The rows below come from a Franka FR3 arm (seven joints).
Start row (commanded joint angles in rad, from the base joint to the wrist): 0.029, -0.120, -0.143, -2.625, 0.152, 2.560, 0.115
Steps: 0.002, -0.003, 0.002, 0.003, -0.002, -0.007, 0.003; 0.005, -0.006, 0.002, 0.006, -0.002, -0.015, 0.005; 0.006, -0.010, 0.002, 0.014, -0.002, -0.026, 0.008; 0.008, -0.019, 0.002, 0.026, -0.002, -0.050, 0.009; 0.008, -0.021, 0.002, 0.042, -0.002, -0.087, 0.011; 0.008, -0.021, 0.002, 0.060, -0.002, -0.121, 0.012; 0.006, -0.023, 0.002, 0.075, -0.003, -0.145, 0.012; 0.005, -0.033, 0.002, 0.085, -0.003, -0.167, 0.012; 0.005, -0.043, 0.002, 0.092, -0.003, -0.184, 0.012; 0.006, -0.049, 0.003, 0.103, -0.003, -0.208, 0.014; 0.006, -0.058, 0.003, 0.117, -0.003, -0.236, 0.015; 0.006, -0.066, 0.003, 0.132, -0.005, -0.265, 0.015; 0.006, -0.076, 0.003, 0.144, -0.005, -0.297, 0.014; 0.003, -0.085, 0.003, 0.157, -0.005, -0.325, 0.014; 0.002, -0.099, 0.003, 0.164, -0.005, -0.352, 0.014; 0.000, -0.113, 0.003, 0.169, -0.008, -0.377, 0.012; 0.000, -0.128, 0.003, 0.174, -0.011, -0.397, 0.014; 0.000, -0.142, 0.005, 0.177, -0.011, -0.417, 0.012; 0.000, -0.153, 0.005, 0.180, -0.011, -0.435, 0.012
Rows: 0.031, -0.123, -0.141, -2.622, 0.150, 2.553, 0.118; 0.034, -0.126, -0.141, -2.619, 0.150, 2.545, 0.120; 0.035, -0.130, -0.141, -2.611, 0.150, 2.534, 0.123; 0.037, -0.139, -0.141, -2.599, 0.150, 2.510, 0.124; 0.037, -0.141, -0.141, -2.583, 0.150, 2.473, 0.126; 0.037, -0.141, -0.141, -2.565, 0.150, 2.439, 0.127; 0.035, -0.143, -0.141, -2.550, 0.149, 2.415, 0.127; 0.034, -0.153, -0.141, -2.540, 0.149, 2.393, 0.127; 0.034, -0.163, -0.141, -2.533, 0.149, 2.376, 0.127; 0.035, -0.169, -0.140, -2.522, 0.149, 2.352, 0.129; 0.035, -0.178, -0.140, -2.508, 0.149, 2.324, 0.130; 0.035, -0.186, -0.140, -2.493, 0.147, 2.295, 0.130; 0.035, -0.196, -0.140, -2.481, 0.147, 2.263, 0.129; 0.032, -0.205, -0.140, -2.468, 0.147, 2.235, 0.129; 0.031, -0.219, -0.140, -2.461, 0.147, 2.208, 0.129; 0.029, -0.233, -0.140, -2.456, 0.144, 2.183, 0.127; 0.029, -0.248, -0.140, -2.451, 0.141, 2.163, 0.129; 0.029, -0.262, -0.138, -2.448, 0.141, 2.143, 0.127; 0.029, -0.273, -0.138, -2.445, 0.141, 2.125, 0.127
